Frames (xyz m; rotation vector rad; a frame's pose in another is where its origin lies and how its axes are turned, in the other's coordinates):
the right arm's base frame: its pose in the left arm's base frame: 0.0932 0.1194 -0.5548 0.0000 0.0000 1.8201
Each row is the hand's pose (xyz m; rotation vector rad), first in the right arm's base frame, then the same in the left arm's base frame.
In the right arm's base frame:
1: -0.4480 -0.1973 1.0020 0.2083 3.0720 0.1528
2: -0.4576 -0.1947 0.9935 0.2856 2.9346 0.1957
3: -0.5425 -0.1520 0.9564 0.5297 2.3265 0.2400
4: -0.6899 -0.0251 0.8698 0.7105 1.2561 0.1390
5: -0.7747 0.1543 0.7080 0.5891 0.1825 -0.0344
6: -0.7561 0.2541 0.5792 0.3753 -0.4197 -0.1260
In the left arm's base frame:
1: 0.3949 -0.2661 0.4472 2.3095 -2.0603 -0.1661
2: 0.3948 -0.2760 0.4387 -2.2597 2.1381 0.3571
3: 0.3744 -0.3688 0.4016 -1.6881 2.0613 0.9888
4: 0.2877 -0.5430 0.3150 -0.6402 1.5343 1.5870
5: 0.1348 -0.6694 0.1532 0.2483 0.6589 1.7210
6: 0.0335 -0.6760 0.0244 0.6324 0.0436 1.6412

